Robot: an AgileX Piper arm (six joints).
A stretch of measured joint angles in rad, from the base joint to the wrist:
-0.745 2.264 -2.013 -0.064 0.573 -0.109
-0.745 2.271 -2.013 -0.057 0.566 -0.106
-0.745 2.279 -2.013 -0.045 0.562 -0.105
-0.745 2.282 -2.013 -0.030 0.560 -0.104
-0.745 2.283 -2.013 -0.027 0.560 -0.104
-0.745 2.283 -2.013 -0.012 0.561 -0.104
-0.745 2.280 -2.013 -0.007 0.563 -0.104
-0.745 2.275 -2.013 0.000 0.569 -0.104
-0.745 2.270 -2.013 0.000 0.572 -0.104
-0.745 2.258 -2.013 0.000 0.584 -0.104
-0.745 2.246 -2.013 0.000 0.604 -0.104
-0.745 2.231 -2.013 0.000 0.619 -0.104
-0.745 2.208 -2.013 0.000 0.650 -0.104
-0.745 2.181 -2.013 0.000 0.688 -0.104
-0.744 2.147 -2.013 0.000 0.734 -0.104
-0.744 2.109 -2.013 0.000 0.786 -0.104
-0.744 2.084 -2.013 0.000 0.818 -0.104
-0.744 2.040 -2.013 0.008 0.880 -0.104
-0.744 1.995 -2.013 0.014 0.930 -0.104
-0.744 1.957 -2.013 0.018 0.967 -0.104
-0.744 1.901 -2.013 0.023 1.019 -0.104
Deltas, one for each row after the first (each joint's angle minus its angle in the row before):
0.000 0.007 0.000 0.007 -0.007 0.003
0.000 0.008 0.000 0.012 -0.004 0.001
0.000 0.003 0.000 0.015 -0.002 0.001
0.000 0.001 0.000 0.003 0.000 0.000
0.000 0.000 0.000 0.015 0.001 0.000
0.000 -0.003 0.000 0.005 0.002 0.000
0.000 -0.005 0.000 0.007 0.006 0.000
0.000 -0.005 0.000 0.000 0.003 0.000
0.000 -0.012 0.000 0.000 0.012 0.000
0.000 -0.012 0.000 0.000 0.020 0.000
0.000 -0.015 0.000 0.000 0.015 0.000
0.000 -0.023 0.000 0.000 0.031 0.000
0.000 -0.027 0.000 0.000 0.038 0.000
0.001 -0.034 0.000 0.000 0.046 0.000
0.000 -0.038 0.000 0.000 0.052 0.000
0.000 -0.025 0.000 0.000 0.032 0.000
0.000 -0.044 0.000 0.008 0.062 0.000
0.000 -0.045 0.000 0.006 0.050 0.000
0.000 -0.038 0.000 0.004 0.037 0.000
0.000 -0.056 0.000 0.005 0.052 0.000

